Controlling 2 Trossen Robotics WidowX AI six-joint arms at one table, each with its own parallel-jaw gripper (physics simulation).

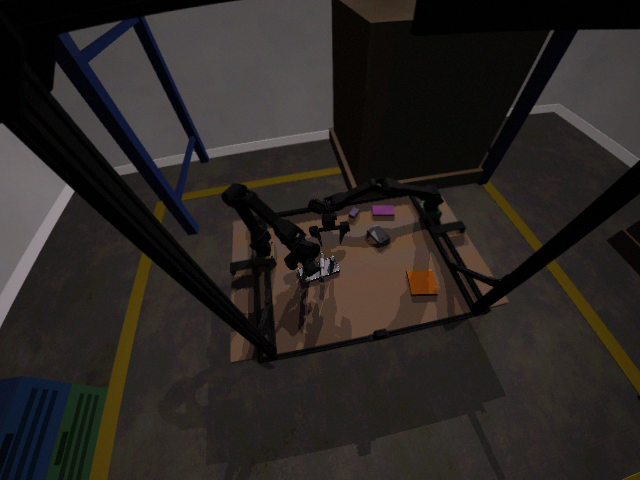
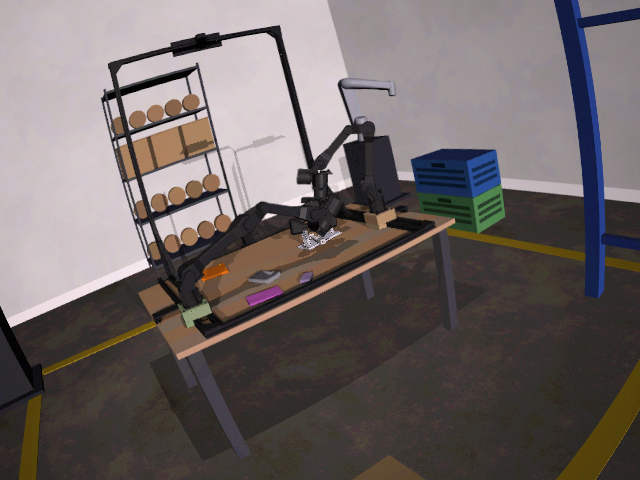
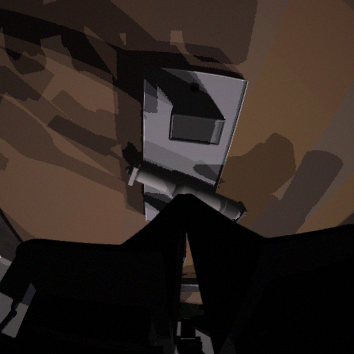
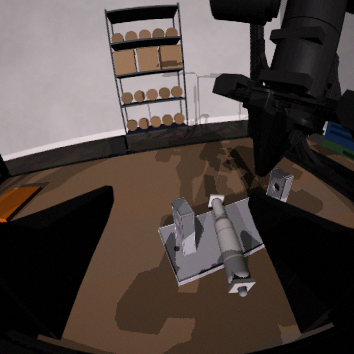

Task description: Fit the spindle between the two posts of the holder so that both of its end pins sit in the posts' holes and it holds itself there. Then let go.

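Frame: origin at the left arm's base, x ahead, y left, z up, level; metres.
Seen in the pictures: left gripper, fingertip midpoint: (image 3: 183, 200) (image 4: 259, 174); right gripper, fingertip midpoint: (image 1: 330, 245) (image 2: 305, 222) (image 4: 182, 195); left arm's base at its link origin: (image 1: 263, 250) (image 2: 378, 210); right arm's base at its link origin: (image 1: 430, 206) (image 2: 192, 303) (image 3: 187, 319).
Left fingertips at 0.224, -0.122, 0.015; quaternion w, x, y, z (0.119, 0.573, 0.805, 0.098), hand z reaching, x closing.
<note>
Offsets run from my left fingertips to a thing's top centre, as dx, dy, dz.
The grey holder plate @(+0.027, +0.007, -0.069) (image 4: 207, 260) (image 3: 230, 105) (image 1: 330, 271) (image 2: 316, 240) lies on the table with one post (image 4: 183, 223) (image 3: 195, 128) upright on it. A grey block with a hole @(-0.041, -0.008, -0.007) (image 4: 279, 184) lies on the table apart from the plate. The grey spindle @(+0.045, +0.024, -0.047) (image 4: 228, 242) (image 3: 225, 205) lies flat across the plate, one pinned end past the plate's edge. My left gripper (image 3: 183, 200) (image 4: 259, 174) (image 1: 312, 268) is shut and empty, its tip just above the spindle. My right gripper (image 4: 182, 195) (image 1: 330, 235) is open and empty, level with the holder.
An orange pad @(+0.485, -0.135, -0.069) (image 1: 422, 282) (image 2: 214, 271), a grey block @(+0.361, +0.163, -0.063) (image 1: 378, 234) (image 2: 265, 276), a purple slab @(+0.431, +0.321, -0.068) (image 1: 383, 210) (image 2: 264, 295) and a small purple block @(+0.267, +0.331, -0.063) (image 1: 353, 211) (image 2: 305, 277) lie on the table. A shelf rack (image 2: 115, 119) and stacked crates (image 2: 456, 171) stand beyond.
</note>
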